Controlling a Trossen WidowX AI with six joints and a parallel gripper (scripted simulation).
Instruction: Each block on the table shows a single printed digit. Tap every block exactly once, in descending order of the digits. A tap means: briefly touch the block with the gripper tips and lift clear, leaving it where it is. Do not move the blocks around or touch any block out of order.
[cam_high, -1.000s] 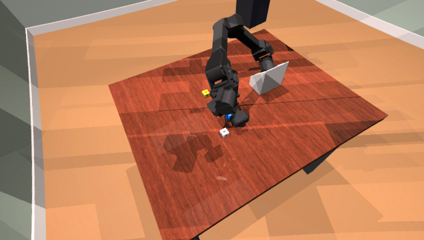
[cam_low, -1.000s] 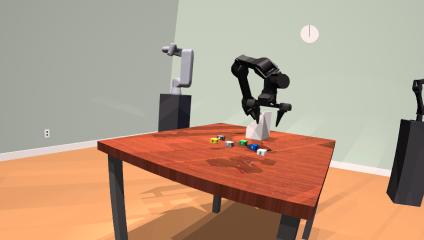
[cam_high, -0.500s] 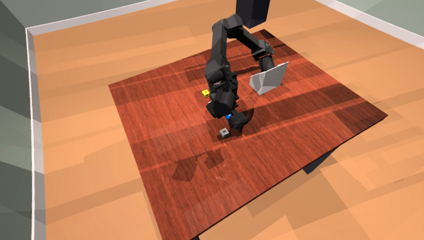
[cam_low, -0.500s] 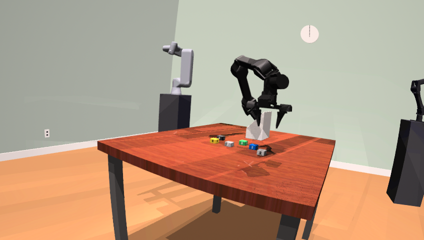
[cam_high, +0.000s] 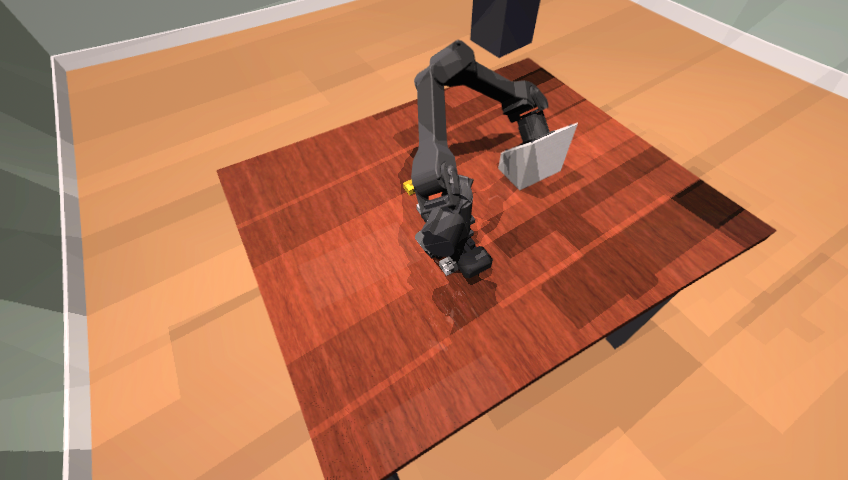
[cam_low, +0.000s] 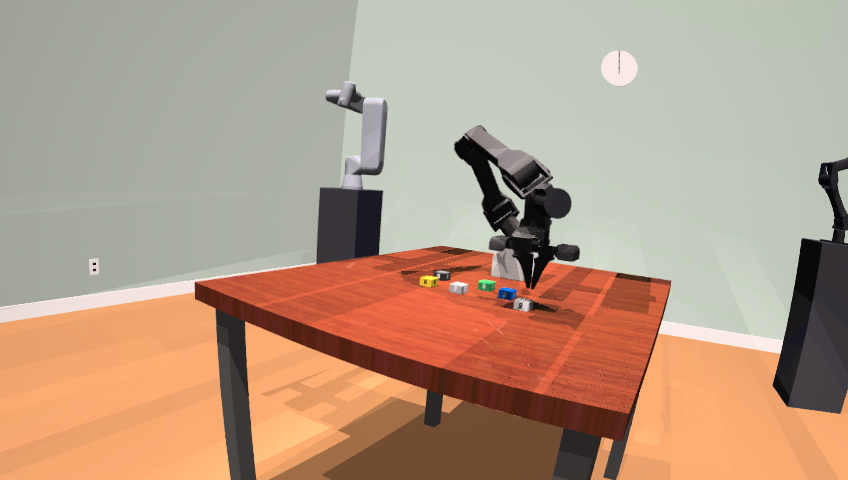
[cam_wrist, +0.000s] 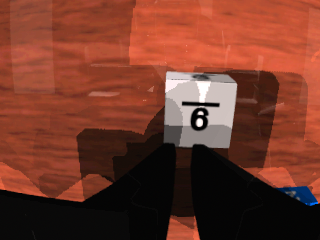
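Right now the white block is 30 mm below my gripper tip, 10 mm to the right of it and 10 mm ahead of it. Also, from my gripper tip: light grey 7 block (180 mm to the right, 50 mm behind, 30 mm below); then green 3 block (140 mm to the right, 120 mm behind, 30 mm below); then blue 2 block (70 mm to the right, 70 mm behind, 30 mm below).
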